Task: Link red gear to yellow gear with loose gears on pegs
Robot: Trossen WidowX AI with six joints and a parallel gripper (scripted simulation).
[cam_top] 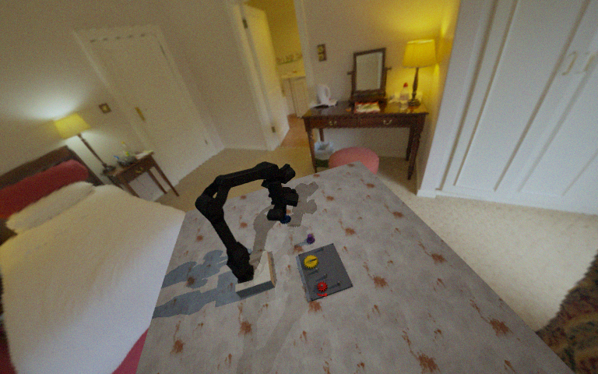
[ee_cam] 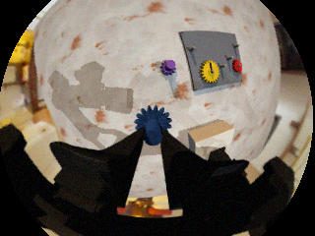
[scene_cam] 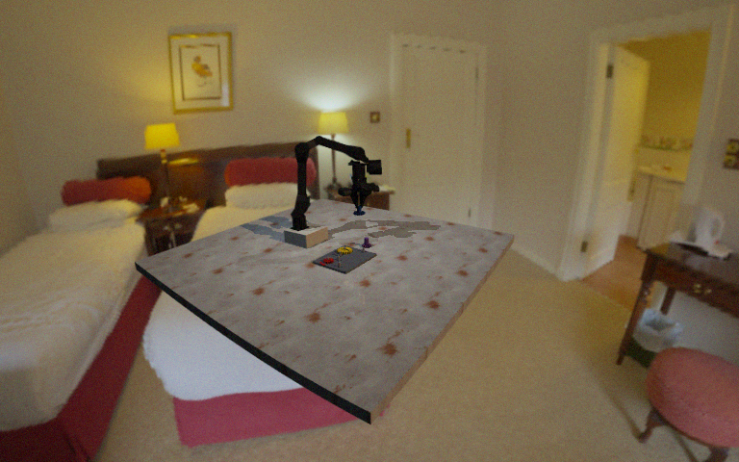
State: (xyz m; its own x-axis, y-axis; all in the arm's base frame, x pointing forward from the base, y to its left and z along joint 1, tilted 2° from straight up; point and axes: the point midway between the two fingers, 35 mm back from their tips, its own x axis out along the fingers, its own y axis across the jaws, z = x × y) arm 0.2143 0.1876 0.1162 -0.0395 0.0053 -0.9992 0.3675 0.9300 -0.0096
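Now: the red gear 8 cm ahead of my gripper tip, 30 cm to the right of it and 13 cm below it. Also, from my gripper tip: blue gear 1 cm below; purple gear 9 cm ahead, 6 cm to the right, 13 cm below; yellow gear 7 cm ahead, 18 cm to the right, 13 cm below.
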